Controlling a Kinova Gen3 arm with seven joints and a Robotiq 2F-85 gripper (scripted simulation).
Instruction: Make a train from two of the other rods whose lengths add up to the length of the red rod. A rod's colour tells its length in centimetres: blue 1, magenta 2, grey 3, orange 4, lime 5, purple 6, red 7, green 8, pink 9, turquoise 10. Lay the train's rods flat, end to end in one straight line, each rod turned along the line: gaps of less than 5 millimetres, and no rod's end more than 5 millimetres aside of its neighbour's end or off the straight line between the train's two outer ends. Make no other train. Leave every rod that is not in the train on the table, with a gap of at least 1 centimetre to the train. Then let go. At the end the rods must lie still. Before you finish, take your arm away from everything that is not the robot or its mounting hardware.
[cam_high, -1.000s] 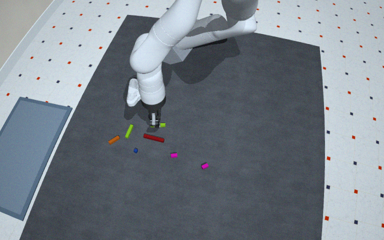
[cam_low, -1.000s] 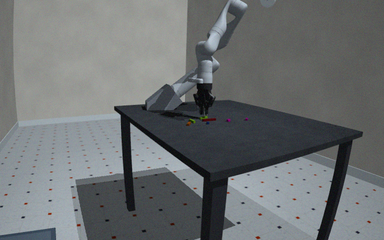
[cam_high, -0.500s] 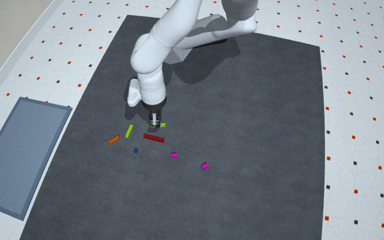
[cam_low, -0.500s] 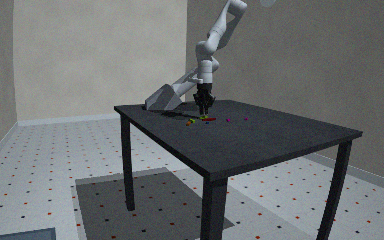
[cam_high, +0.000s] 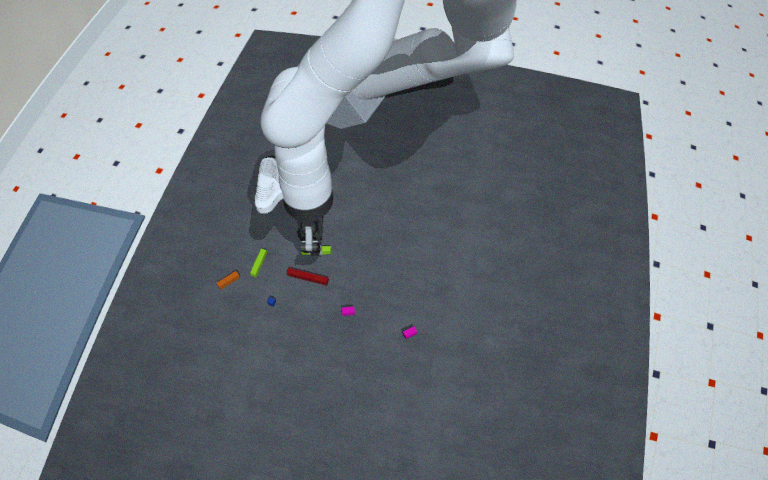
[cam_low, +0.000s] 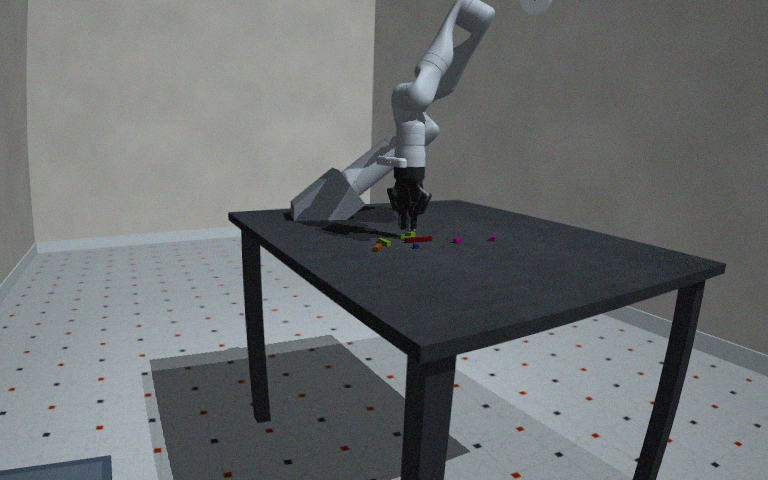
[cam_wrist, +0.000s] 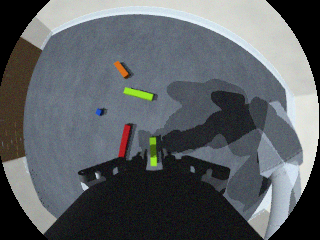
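Now: the red rod 5 cm ahead of my hand and 3 cm below it. Also, from my hand: blue rod: 12 cm ahead, 3 cm to the right, 3 cm below; then orange rod: 12 cm to the right, 11 cm ahead, 3 cm below.
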